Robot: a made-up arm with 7 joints.
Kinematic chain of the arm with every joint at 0, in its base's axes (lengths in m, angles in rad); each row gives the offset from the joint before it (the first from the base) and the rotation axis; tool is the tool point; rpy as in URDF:
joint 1: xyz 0 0 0 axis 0.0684 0.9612 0.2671
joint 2: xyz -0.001 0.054 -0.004 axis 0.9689 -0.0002 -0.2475
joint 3: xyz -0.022 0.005 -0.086 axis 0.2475 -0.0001 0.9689
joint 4: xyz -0.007 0 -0.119 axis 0.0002 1 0
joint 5: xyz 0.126 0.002 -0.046 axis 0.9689 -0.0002 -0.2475
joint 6: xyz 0.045 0 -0.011 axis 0.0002 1 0
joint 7: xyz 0.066 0 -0.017 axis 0.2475 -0.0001 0.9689
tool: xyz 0 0 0 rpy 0 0.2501 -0.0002
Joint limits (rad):
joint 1: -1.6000..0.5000
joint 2: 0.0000..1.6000
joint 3: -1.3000..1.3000
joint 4: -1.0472..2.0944
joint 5: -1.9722..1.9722
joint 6: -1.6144..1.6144
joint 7: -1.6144..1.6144
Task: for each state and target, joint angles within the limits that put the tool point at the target. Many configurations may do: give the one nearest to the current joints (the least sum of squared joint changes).
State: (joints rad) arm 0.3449 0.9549 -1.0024 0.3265 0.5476 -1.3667 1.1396
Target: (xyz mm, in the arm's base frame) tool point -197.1 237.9 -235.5
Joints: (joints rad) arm 0.5000 1.1836 -1.1869 0.6136 0.6452 -1.3029 1.1396
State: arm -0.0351 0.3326 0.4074 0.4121 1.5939 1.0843 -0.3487
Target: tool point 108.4 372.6 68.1
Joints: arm -0.1752 1.0763 0.9352 0.1502 1.6564 1.1323 -0.3487
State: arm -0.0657 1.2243 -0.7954 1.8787 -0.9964 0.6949 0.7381
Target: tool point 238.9 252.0 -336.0
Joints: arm -0.7386 0.6329 -0.7458 1.3806 -1.0319 0.4582 0.7381
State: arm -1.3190 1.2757 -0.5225 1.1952 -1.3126 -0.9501 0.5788
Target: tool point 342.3 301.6 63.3
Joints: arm -1.2788 1.1367 -0.5779 1.0360 -1.2608 -1.0703 0.5788
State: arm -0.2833 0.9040 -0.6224 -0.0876 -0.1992 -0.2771 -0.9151
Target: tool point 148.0 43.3 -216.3
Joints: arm -0.0757 0.9550 -0.7403 -0.3982 -0.1793 -0.3928 -0.9151
